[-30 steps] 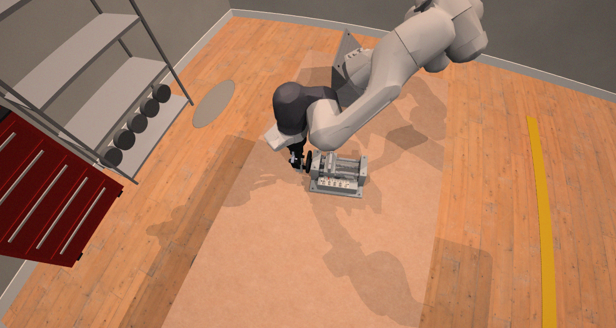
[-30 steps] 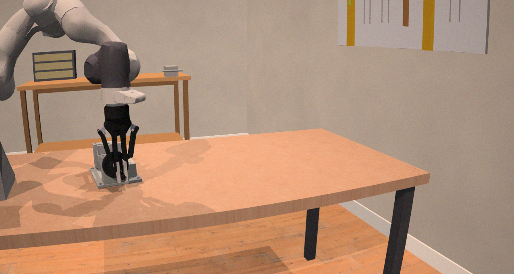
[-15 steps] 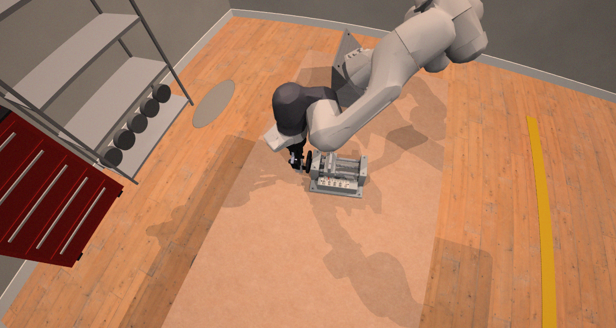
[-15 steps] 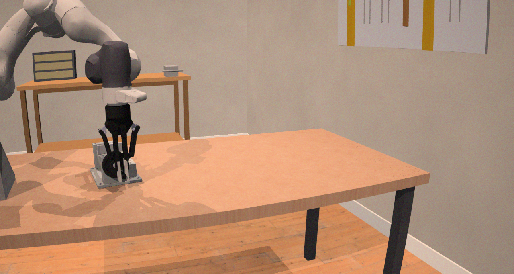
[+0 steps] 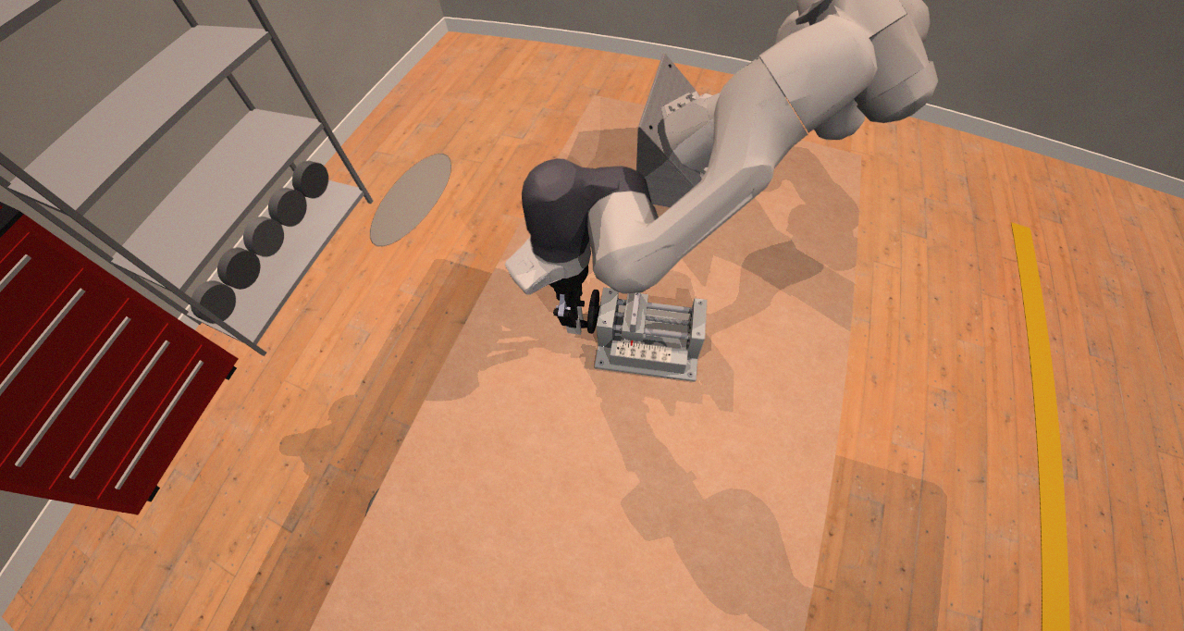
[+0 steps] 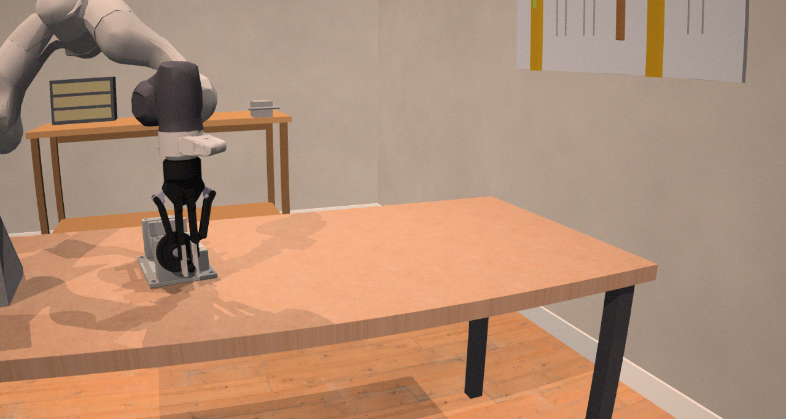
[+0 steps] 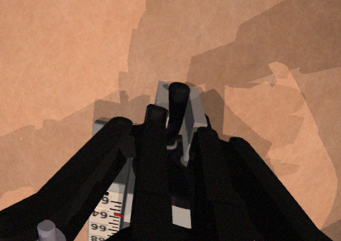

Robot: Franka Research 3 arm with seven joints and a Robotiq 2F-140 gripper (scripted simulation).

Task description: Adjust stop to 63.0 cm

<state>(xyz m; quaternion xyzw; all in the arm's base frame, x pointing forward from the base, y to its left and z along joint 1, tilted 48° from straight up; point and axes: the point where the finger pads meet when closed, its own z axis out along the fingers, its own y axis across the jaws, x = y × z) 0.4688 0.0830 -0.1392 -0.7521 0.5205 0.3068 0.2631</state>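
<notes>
My gripper is now 11 cm to the right of the sliding stop, 4 cm past it and 2 cm below it. From my hand the other things lie so: black handwheel 2 cm to the left, 1 cm below, 1 cm behind.
</notes>
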